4 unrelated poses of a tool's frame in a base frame.
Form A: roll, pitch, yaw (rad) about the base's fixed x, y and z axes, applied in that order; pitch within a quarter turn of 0, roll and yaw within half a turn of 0; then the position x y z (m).
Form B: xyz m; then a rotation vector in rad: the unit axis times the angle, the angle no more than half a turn. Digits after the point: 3 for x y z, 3 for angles.
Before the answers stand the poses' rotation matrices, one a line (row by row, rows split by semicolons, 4 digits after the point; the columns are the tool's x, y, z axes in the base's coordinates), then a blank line. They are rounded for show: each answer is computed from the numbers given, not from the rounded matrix.
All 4 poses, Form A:
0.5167, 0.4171, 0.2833, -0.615, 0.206, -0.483
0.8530, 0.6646, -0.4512, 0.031, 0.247, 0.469
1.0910, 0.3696, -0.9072, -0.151, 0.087, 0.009
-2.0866, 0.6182, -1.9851, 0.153, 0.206, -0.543
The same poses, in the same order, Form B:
0.8778 -0.0509 0.4763; 0.2556 0.8907 -0.3759; -0.4051 0.4517 0.7949
0.7084 0.7049 0.0366; -0.3432 0.3893 -0.8548; -0.6167 0.5929 0.5177
0.5744 0.5610 -0.5961; -0.7346 0.0319 -0.6778; -0.3612 0.8272 0.4304
-0.3280 -0.2486 0.9114; -0.7460 0.6601 -0.0885; -0.5796 -0.7089 -0.4019

-0.615, 0.206, -0.483, 0.447, 0.476, 0.165
0.031, 0.247, 0.469, 0.957, 0.432, -0.693
-0.151, 0.087, 0.009, 1.168, -0.182, -1.006
0.153, 0.206, -0.543, -0.784, 1.884, -0.629

